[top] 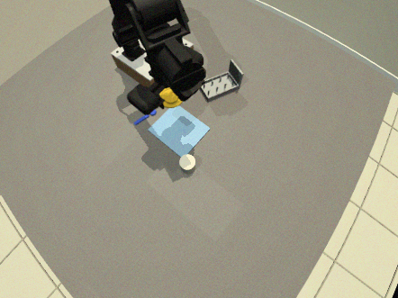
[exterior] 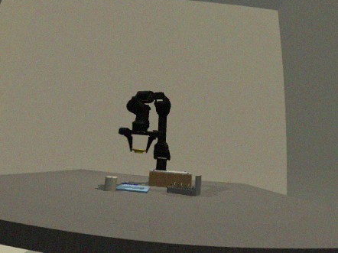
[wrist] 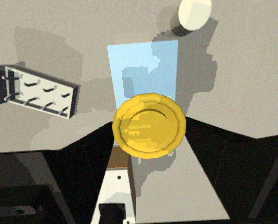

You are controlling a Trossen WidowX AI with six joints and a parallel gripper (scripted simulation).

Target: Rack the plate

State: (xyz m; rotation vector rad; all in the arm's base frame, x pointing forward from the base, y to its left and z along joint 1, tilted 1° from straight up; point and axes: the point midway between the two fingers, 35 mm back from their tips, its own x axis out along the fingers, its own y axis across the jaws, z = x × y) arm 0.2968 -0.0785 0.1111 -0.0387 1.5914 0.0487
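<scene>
My gripper tip is 210 mm to the right of the grey dish rack and 130 mm above it. Also, from my gripper tip: blue spoon (150 mm below, 100 mm behind, 40 mm to the right); then light blue cloth (150 mm below, 10 mm ahead); then yellow plate (10 mm above).
</scene>
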